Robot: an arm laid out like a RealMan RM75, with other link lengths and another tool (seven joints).
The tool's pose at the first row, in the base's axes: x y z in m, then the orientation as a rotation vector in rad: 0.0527, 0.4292, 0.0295, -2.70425, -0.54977, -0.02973
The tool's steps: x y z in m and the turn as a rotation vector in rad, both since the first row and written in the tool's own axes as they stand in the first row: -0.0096, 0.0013, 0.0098, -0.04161, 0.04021, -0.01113; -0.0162, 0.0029, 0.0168, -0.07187, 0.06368, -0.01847; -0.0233, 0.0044, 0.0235, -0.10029, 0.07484, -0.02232; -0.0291, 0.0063, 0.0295, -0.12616, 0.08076, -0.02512; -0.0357, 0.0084, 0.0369, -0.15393, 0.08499, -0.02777; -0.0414, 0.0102, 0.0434, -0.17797, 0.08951, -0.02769; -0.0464, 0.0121, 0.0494, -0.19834, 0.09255, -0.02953; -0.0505, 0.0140, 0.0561, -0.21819, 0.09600, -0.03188; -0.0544, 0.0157, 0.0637, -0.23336, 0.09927, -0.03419; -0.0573, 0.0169, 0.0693, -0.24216, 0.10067, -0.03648; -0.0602, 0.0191, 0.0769, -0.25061, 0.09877, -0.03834; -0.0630, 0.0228, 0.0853, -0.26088, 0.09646, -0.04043; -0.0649, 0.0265, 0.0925, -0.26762, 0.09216, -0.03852
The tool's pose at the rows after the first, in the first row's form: 0.0438, 0.4281, 0.0190, -2.73458, -0.55815, -0.09936; 0.0379, 0.4269, 0.0113, -2.75708, -0.56482, -0.14266; 0.0316, 0.4255, 0.0039, -2.78091, -0.57022, -0.16808; 0.0266, 0.4239, -0.0029, -2.80357, -0.57548, -0.18547; 0.0209, 0.4224, -0.0111, -2.82838, -0.58128, -0.20134; 0.0160, 0.4211, -0.0184, -2.85030, -0.58268, -0.21580; 0.0118, 0.4199, -0.0251, -2.86844, -0.58679, -0.22760; 0.0084, 0.4192, -0.0324, -2.88579, -0.59142, -0.24006; 0.0050, 0.4191, -0.0404, -2.89870, -0.59548, -0.25071; 0.0025, 0.4191, -0.0463, -2.90601, -0.59936, -0.25649; 0.0002, 0.4189, -0.0544, -2.91392, -0.60369, -0.25736; -0.0014, 0.4178, -0.0638, -2.92359, -0.60871, -0.25837; -0.0021, 0.4166, -0.0720, -2.93165, -0.60822, -0.25414
